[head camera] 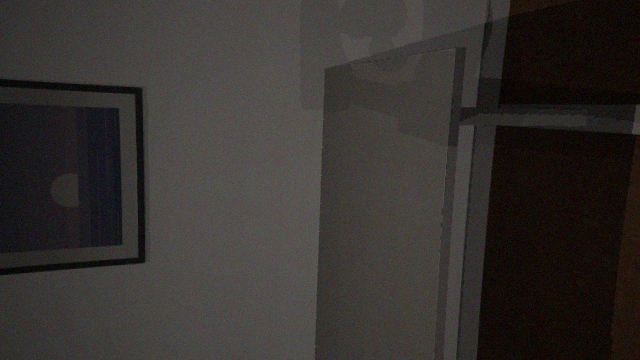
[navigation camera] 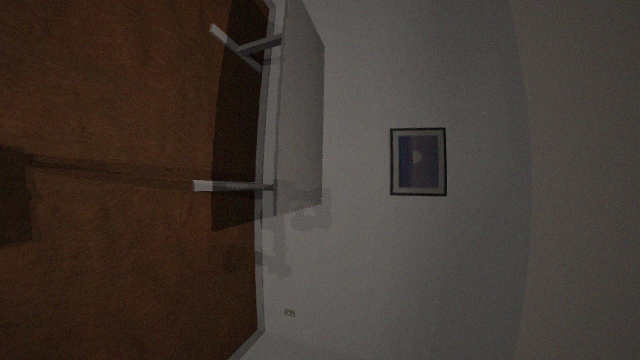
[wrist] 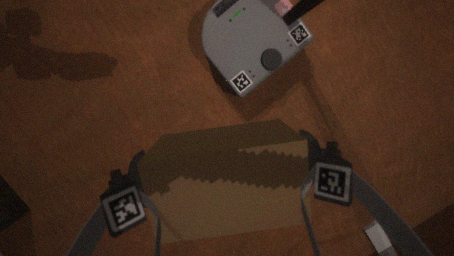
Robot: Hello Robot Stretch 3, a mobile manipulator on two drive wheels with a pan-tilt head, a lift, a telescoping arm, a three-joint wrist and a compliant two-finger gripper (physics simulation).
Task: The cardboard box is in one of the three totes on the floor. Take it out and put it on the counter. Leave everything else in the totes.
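Seen in the pictures: gripper, fingertip midpoint: (wrist: 225, 159); robot's base, origin of the base link: (wrist: 262, 61).
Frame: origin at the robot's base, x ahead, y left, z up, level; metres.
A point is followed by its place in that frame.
A tan cardboard box (wrist: 235, 210) {z 0.916, x -0.010, y -0.227 m} spans the space between my two fingertips in the wrist view, partly in shadow. My gripper (wrist: 225, 159) {z 0.865, x -0.021, y -0.222 m} is shut on it, one finger at each side, and holds it above the brown floor. A long pale grey counter (head camera: 385, 210) {z 0.720, x 1.212, y 0.168 m} (navigation camera: 300, 115) {z 0.720, x 1.239, y 0.404 m} with light legs stands along the wall; the head and navigation views show it turned sideways. No box or tote shows on its visible top. The three totes cannot be made out for certain in these views.
My grey wheeled base (wrist: 245, 45) {z 0.160, x -0.091, y -0.041 m} is at the top of the wrist view. A black object (wrist: 9, 206) {z 0.071, x -0.229, y -1.244 m} is cut off at that view's left edge. A pale counter leg (navigation camera: 232, 186) {z 0.096, x 1.277, y -0.084 m} reaches the floor. A framed picture (head camera: 60, 175) {z 1.521, x 1.718, y 0.097 m} (navigation camera: 418, 161) {z 1.522, x 1.718, y 0.107 m} hangs on the wall.
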